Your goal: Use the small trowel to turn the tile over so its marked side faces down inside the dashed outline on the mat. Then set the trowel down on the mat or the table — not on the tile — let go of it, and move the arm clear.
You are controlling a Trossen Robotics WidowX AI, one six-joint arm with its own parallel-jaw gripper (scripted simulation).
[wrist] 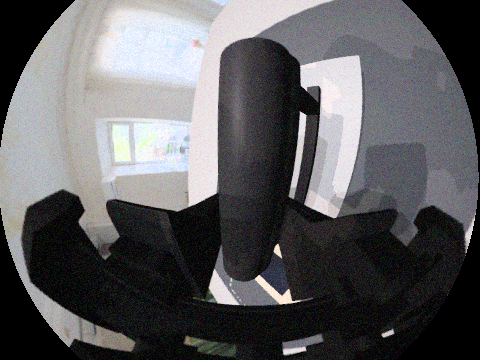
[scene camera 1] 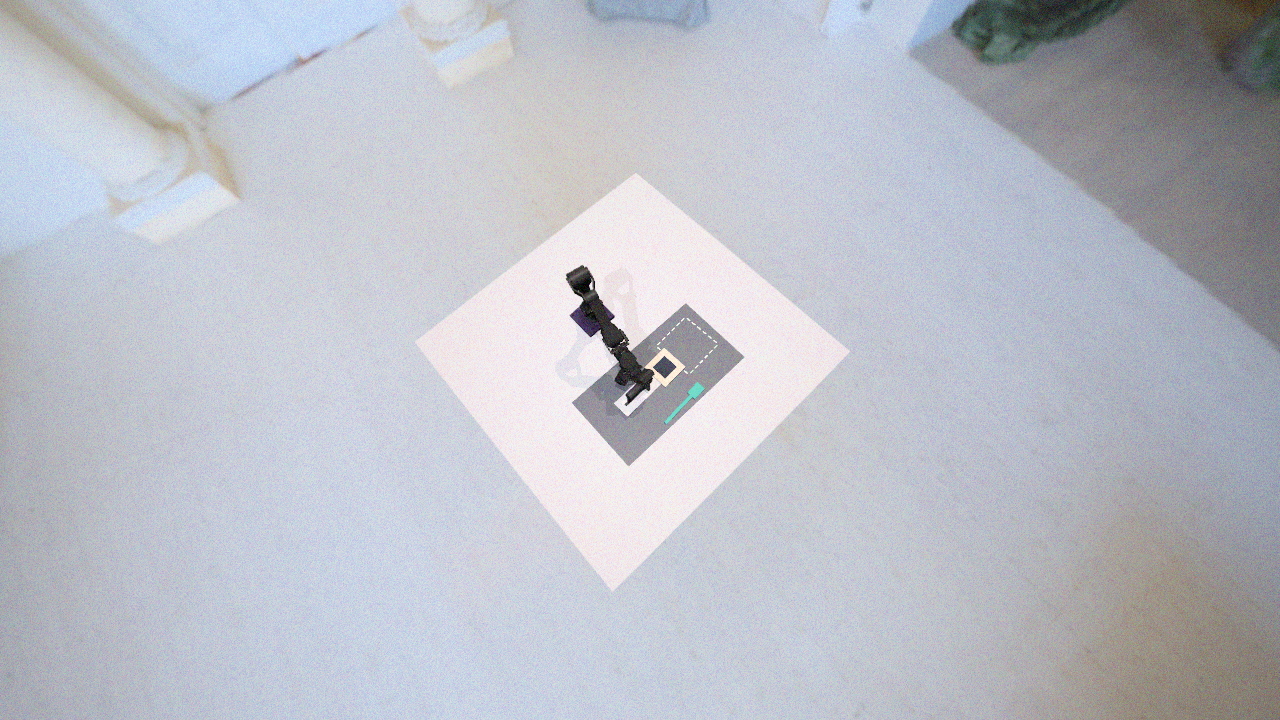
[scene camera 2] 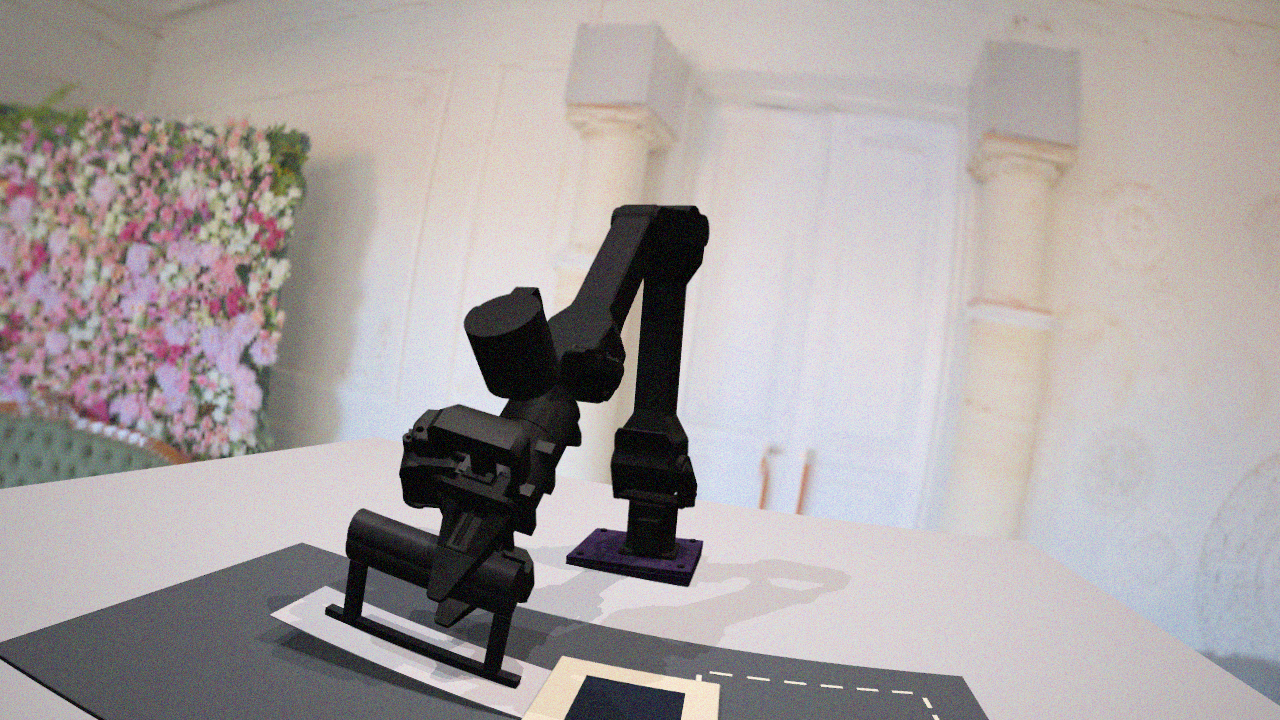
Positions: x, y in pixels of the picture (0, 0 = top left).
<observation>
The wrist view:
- my gripper: 250, 193
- tile: 273, 280
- grey mat: 409, 156
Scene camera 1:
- tile: 666, 367
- grey mat: 630, 436
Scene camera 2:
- my gripper: 437, 613
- grey mat: 209, 641
</observation>
